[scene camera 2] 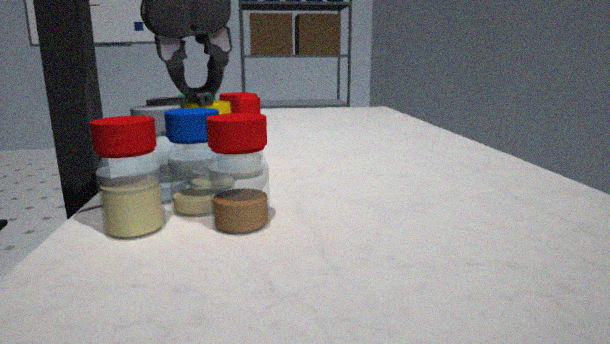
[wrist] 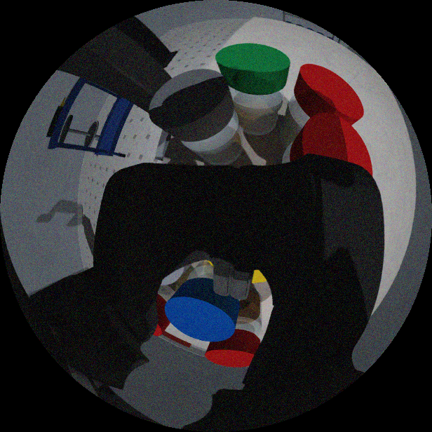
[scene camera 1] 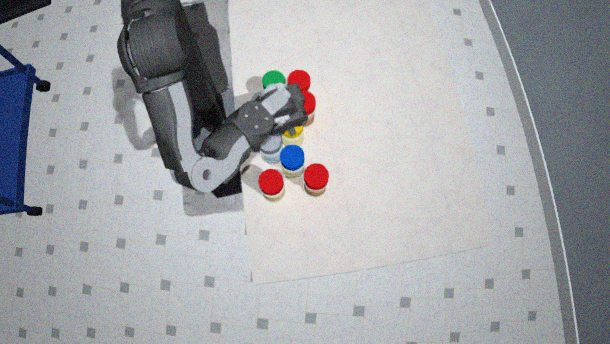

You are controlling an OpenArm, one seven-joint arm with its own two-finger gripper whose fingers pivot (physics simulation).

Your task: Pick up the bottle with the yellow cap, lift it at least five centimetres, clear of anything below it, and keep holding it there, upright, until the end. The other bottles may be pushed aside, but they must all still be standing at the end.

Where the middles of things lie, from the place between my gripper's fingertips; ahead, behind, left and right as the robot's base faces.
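Labels:
My hand is 60 mm above the blue-capped bottle point(scene camera 2: 189, 157), 10 mm past it and 70 mm to the left of it. Counted from my hand, the green-capped bottle point(wrist: 256, 74) is 60 mm below, 10 mm behind and 120 mm to the left. Going by their middles, the blue-capped bottle is the nearest to my hand of the things named here.

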